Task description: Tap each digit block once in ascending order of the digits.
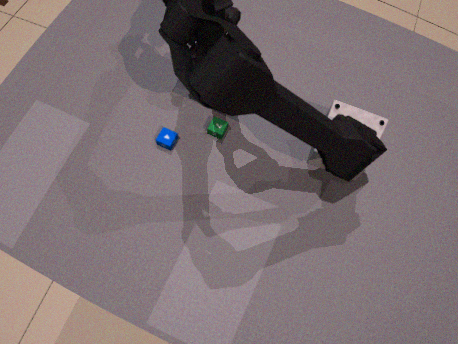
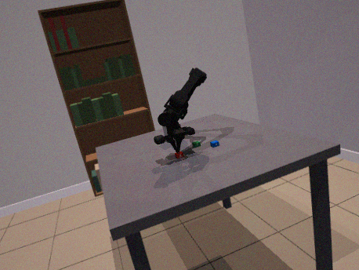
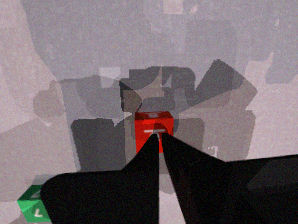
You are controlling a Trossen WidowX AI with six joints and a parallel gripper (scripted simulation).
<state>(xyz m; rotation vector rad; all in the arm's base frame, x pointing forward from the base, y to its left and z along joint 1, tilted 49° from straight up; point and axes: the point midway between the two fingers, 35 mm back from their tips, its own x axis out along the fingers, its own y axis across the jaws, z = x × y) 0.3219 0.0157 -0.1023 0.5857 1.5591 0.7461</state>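
Right now the red block is 10 mm below my gripper tip. Also, from my gripper tip: blue block: 190 mm to the left, 10 mm below, 10 mm behind; green block: 120 mm to the left, 80 mm behind, 10 mm below.
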